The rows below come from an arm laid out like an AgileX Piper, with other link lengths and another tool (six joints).
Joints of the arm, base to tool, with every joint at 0 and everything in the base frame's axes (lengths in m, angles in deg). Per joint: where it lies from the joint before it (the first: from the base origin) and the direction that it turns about. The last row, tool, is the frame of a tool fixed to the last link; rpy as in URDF.
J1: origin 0 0 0.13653 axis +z
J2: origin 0 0 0 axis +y
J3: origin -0.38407 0 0.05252 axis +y
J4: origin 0.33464 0 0.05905 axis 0.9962 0 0.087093
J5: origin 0 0 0 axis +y
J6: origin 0.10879 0 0.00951 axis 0.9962 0 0.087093
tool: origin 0.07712 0 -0.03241 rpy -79.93 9.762 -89.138
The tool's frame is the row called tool.
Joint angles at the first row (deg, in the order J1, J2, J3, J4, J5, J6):
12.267, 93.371, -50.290, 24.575, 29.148, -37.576
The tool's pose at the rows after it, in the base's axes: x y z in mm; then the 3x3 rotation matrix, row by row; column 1 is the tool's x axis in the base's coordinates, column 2 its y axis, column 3 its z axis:
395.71 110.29 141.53; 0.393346 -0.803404 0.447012; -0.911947 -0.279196 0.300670; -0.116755 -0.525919 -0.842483
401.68 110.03 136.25; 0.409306 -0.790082 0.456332; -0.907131 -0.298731 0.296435; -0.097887 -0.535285 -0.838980
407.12 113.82 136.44; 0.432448 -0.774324 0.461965; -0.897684 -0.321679 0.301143; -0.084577 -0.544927 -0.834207
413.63 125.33 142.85; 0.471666 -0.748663 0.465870; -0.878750 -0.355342 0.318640; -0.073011 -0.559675 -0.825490
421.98 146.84 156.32; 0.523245 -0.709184 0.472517; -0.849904 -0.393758 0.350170; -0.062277 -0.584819 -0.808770
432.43 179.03 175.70; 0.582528 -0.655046 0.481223; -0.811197 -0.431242 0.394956; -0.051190 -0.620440 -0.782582
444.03 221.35 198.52; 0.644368 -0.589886 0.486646; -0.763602 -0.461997 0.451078; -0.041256 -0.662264 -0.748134
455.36 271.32 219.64; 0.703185 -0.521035 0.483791; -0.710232 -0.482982 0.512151; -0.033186 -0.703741 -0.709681
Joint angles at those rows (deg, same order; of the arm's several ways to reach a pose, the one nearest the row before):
12.280, 94.911, -50.314, 24.708, 26.893, -39.063
12.397, 95.901, -50.480, 24.797, 25.442, -40.532
12.904, 96.471, -51.196, 24.824, 24.994, -41.707
14.248, 96.803, -52.784, 24.769, 25.366, -42.766
16.616, 97.018, -55.434, 24.719, 26.174, -43.472
19.935, 97.537, -59.348, 24.722, 27.107, -43.807
23.931, 98.817, -64.619, 24.905, 28.065, -43.914
28.216, 101.250, -70.963, 25.310, 28.820, -43.977

